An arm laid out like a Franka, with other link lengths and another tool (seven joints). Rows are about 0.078 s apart.
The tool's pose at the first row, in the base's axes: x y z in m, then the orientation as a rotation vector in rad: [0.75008 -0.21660 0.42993 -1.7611 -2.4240 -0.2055]
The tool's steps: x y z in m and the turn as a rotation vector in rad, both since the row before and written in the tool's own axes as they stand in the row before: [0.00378 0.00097 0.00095 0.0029 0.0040 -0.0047]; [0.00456 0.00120 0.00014 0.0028 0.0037 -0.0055]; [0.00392 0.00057 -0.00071 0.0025 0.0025 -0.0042]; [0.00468 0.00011 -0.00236 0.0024 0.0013 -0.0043]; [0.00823 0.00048 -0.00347 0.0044 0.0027 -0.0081]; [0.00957 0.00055 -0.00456 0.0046 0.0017 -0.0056]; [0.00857 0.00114 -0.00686 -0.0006 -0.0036 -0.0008]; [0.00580 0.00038 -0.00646 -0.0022 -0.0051 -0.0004]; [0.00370 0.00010 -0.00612 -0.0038 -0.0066 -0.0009]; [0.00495 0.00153 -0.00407 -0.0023 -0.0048 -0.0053]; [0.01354 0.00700 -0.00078 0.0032 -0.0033 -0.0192]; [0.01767 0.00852 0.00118 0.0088 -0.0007 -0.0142]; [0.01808 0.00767 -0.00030 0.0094 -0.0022 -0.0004]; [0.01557 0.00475 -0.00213 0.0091 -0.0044 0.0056]
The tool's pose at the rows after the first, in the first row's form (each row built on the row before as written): [0.74982 -0.21260 0.42975 -1.7523 -2.4247 -0.2057]; [0.74954 -0.20796 0.43053 -1.7427 -2.4263 -0.2059]; [0.74887 -0.20428 0.43202 -1.7354 -2.4276 -0.2053]; [0.74758 -0.20038 0.43527 -1.7287 -2.4299 -0.2039]; [0.74553 -0.19330 0.44034 -1.7159 -2.4340 -0.2016]; [0.74311 -0.18521 0.44677 -1.7065 -2.4364 -0.1979]; [0.74168 -0.17831 0.45527 -1.7076 -2.4399 -0.1958]; [0.74043 -0.17411 0.46278 -1.7106 -2.4446 -0.1945]; [0.73958 -0.17185 0.46951 -1.7144 -2.4513 -0.1940]; [0.73952 -0.16753 0.47448 -1.7115 -2.4602 -0.1936]; [0.74146 -0.15279 0.47795 -1.6889 -2.4787 -0.1889]; [0.74295 -0.13333 0.48024 -1.6687 -2.4889 -0.1787]; [0.74328 -0.11405 0.48397 -1.6657 -2.4878 -0.1650]; [0.74195 -0.09845 0.48891 -1.6712 -2.4831 -0.1493]
